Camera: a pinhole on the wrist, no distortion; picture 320 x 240 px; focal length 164.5 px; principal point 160.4 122.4 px. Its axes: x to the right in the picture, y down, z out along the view. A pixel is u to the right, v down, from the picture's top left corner.
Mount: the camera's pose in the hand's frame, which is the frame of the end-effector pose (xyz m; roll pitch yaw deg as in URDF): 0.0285 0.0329 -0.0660 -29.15 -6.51 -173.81
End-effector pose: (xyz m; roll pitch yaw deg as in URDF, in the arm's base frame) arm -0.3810 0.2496 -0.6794 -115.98 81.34 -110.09
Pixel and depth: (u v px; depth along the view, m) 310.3 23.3 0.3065
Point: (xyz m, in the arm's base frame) -0.0535 0.3295 -0.4972
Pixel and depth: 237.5 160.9 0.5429
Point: 0.0343 -0.0519 -0.5205
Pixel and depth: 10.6 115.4 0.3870
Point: -0.1569 0.1147 -1.1112
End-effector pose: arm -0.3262 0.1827 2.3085 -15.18 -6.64 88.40
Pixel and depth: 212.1 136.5 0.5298
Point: -0.1656 0.0724 2.7484
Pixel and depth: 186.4 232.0 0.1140
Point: -0.2387 0.2084 2.3336
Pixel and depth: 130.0 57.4 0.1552
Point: -0.3647 0.2510 2.4045
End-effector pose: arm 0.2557 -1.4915 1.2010 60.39 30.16 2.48
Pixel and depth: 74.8 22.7 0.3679
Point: 0.6118 -1.7348 1.2689
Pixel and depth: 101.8 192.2 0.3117
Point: 0.3661 -1.7060 0.9957
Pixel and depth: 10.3 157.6 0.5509
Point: 0.7551 -1.8663 0.8120
